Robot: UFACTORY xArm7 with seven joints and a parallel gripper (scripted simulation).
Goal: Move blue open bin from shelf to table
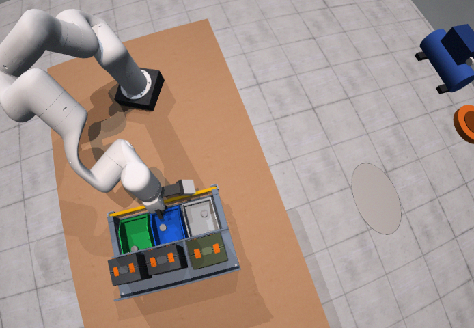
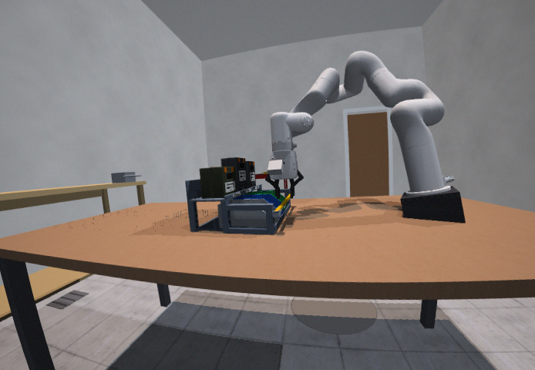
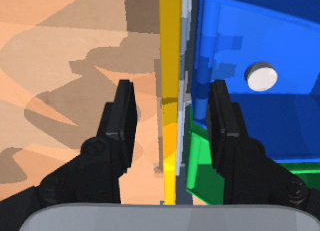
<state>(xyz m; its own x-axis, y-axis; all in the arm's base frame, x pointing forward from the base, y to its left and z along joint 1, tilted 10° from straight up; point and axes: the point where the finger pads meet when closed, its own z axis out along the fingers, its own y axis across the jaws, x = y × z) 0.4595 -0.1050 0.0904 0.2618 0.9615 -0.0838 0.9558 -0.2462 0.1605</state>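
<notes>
The yellow bar is 3 cm below my hand. Round my hand: green bin: 14 cm to the right, 7 cm ahead, 5 cm below; blue open bin: 10 cm ahead, 5 cm below, 3 cm to the right; grey bin: 13 cm ahead, 8 cm to the left, 5 cm below.
</notes>
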